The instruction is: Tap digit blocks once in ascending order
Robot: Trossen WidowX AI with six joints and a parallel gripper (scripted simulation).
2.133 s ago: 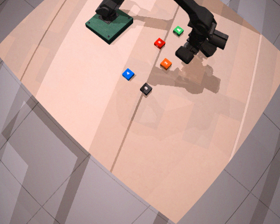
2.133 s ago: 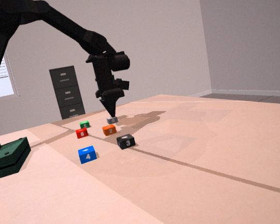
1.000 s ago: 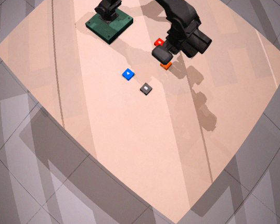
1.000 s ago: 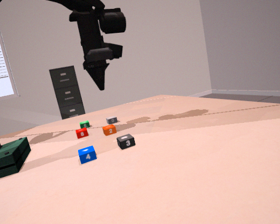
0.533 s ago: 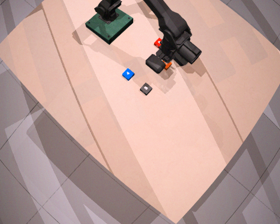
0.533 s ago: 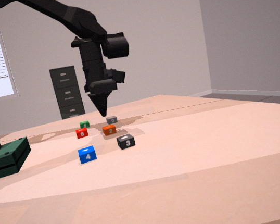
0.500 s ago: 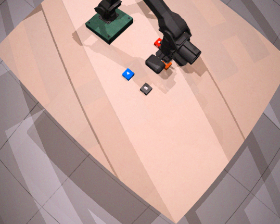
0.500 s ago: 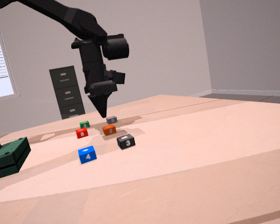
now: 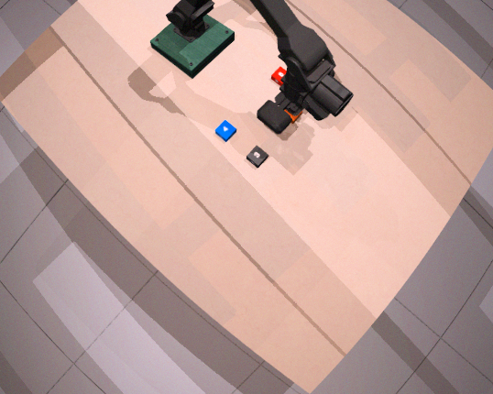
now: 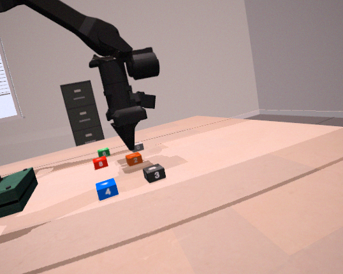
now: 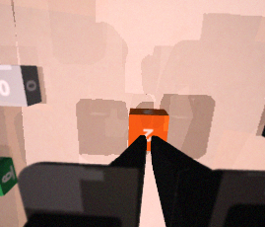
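Right now the orange block is 20 mm below my gripper tip. Also, from my gripper tip: grey block: 30 mm ahead, 110 mm to the left, 20 mm below; red block: 80 mm behind, 50 mm to the left, 20 mm below; black block: 10 mm ahead, 130 mm to the right, 20 mm below.
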